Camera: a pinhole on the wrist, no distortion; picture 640 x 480 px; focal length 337.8 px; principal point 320.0 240.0 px. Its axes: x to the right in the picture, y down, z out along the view. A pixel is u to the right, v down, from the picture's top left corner.
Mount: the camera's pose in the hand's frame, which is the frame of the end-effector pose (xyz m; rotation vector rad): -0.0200 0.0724 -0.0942 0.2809 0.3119 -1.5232
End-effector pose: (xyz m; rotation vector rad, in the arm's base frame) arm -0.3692 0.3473 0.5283 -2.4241 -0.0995 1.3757
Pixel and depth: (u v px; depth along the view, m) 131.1 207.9 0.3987
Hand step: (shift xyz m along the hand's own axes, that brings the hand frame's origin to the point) -0.0532 0.1308 0.3592
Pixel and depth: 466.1 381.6 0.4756
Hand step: 0.1955 -0.2885 0.2685
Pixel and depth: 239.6 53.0 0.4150
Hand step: -0.2417 0.0037 0.3311
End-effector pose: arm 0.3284 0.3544 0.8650 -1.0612 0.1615 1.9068
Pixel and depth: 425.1 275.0 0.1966
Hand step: 0.0066 -0.0565 0.0655
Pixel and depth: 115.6 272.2 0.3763
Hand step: 0.0199 0.1457 0.3391
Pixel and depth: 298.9 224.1 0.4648
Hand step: -0.0312 -0.0732 0.3486
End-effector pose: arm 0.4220 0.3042 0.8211 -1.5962 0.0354 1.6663
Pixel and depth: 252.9 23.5 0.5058
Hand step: -0.3339 -0.0311 0.4174
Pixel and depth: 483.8 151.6 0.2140
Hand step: -0.0684 -0.1048 0.0669
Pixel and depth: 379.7 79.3 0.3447
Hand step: -0.1741 -0.1166 0.2057
